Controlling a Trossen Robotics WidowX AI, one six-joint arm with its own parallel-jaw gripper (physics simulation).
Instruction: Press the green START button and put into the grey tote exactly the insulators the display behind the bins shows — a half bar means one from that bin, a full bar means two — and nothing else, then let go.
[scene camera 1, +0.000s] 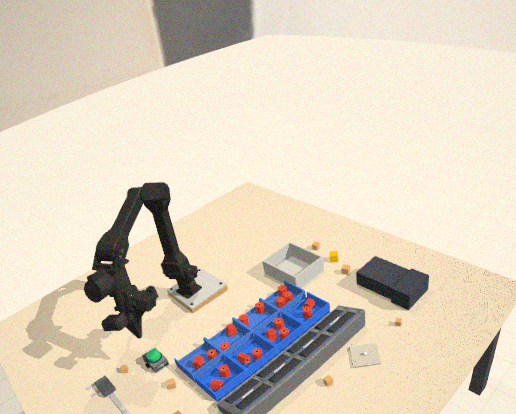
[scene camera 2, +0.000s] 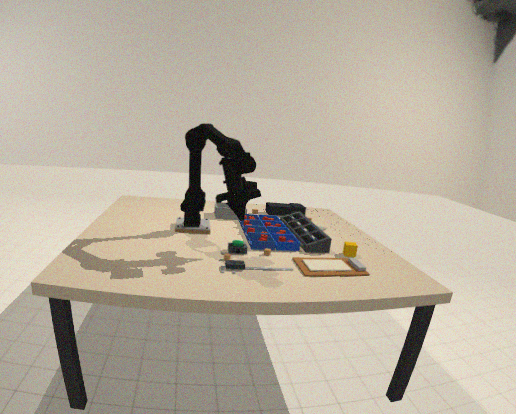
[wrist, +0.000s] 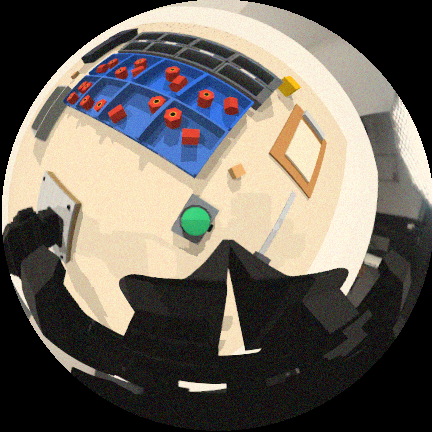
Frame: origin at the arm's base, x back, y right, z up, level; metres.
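Seen in the pictures: gripper, fingertip midpoint: (scene camera 1: 140, 338) (scene camera 2: 242, 220) (wrist: 226, 244); arm's base, link origin: (scene camera 1: 189, 289) (scene camera 2: 191, 224) (wrist: 53, 226).
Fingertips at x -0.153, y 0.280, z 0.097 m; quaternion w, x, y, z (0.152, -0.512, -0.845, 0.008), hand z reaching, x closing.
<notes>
Pixels of each thing's top centre, then the offset from my fingertips to it.
- green START button, top centre: (wrist: 195, 221) (scene camera 1: 152, 353) (scene camera 2: 238, 240) dy -0.017, dx +0.005, dz -0.079 m
- grey tote, top centre: (scene camera 1: 292, 258) (scene camera 2: 230, 205) dy -0.555, dx -0.060, dz -0.066 m
- black box, top centre: (scene camera 1: 392, 273) (scene camera 2: 285, 204) dy -0.643, dx -0.378, dz -0.064 m
- caliper, top centre: (wrist: 279, 241) (scene camera 1: 111, 401) (scene camera 2: 258, 264) dy +0.163, dx -0.028, dz -0.100 m
- clipboard, top centre: (wrist: 309, 143) (scene camera 2: 331, 262) dy +0.146, dx -0.291, dz -0.102 m
- yellow cube, top centre: (scene camera 1: 333, 253) dy -0.674, dx -0.138, dz -0.093 m
- pale plate, top centre: (scene camera 1: 365, 354) dy -0.367, dx -0.456, dz -0.114 m
My gripper (scene camera 1: 139, 335) (scene camera 2: 243, 218) (wrist: 226, 244) is shut and empty, pointing down above the table, close beside the green START button (scene camera 1: 153, 355) (scene camera 2: 238, 243) (wrist: 195, 221) and higher than it. The blue bins (scene camera 1: 257, 321) (wrist: 135, 117) hold many red insulators, such as one insulator (scene camera 1: 231, 330) (wrist: 173, 117). The dark grey display (scene camera 1: 320, 356) (scene camera 2: 320, 246) behind them has dark panels with pale streaks; I cannot read half or full bars. The grey tote (scene camera 1: 278, 273) (scene camera 2: 223, 211) stands past the bins' far end; no insulator shows in its visible part.
A black box (scene camera 1: 392, 281) (scene camera 2: 285, 208) stands beyond the display. A caliper (scene camera 1: 105, 386) (scene camera 2: 235, 265) (wrist: 278, 225) and a clipboard (scene camera 2: 300, 267) (wrist: 282, 150) lie near the button side. Small orange cubes (scene camera 1: 171, 383) (wrist: 236, 171), a yellow cube (scene camera 1: 334, 256) and a pale plate (scene camera 1: 364, 348) lie around.
</notes>
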